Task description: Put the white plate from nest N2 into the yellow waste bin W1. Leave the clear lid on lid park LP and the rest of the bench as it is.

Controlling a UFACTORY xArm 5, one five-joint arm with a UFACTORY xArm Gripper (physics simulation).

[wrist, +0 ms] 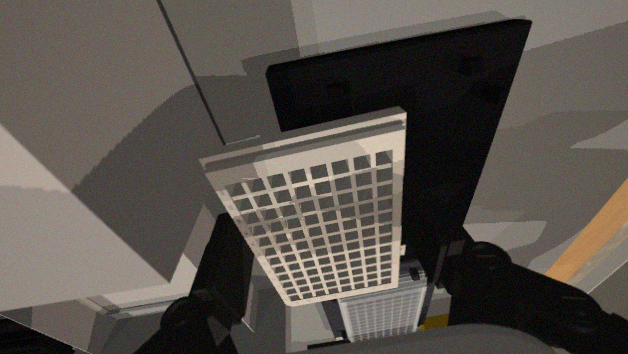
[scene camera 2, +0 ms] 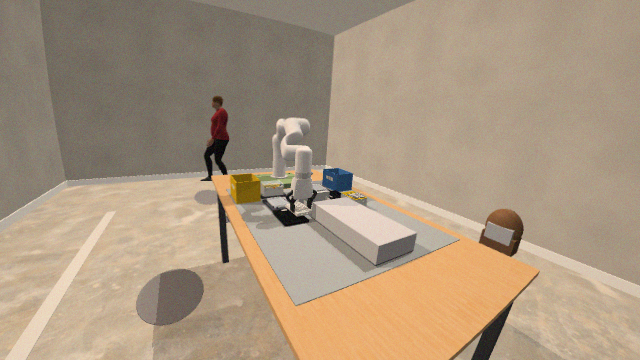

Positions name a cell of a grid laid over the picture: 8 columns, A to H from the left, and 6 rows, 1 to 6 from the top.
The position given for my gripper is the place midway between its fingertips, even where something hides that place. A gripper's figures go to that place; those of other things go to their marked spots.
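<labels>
A long white box (wrist: B3) is 7 cm from the lens, and my gripper (wrist: E4) is 12 cm from the lens. As for a grey mat (wrist: H3) and a white plate (wrist: F6), the marked spots on the grey mat and the white plate are 18 cm apart. The grey mat is 24 cm from the lens, whereas the white plate is 28 cm from the lens. So I see that the long white box is nearer to the lens than the white plate.
</labels>
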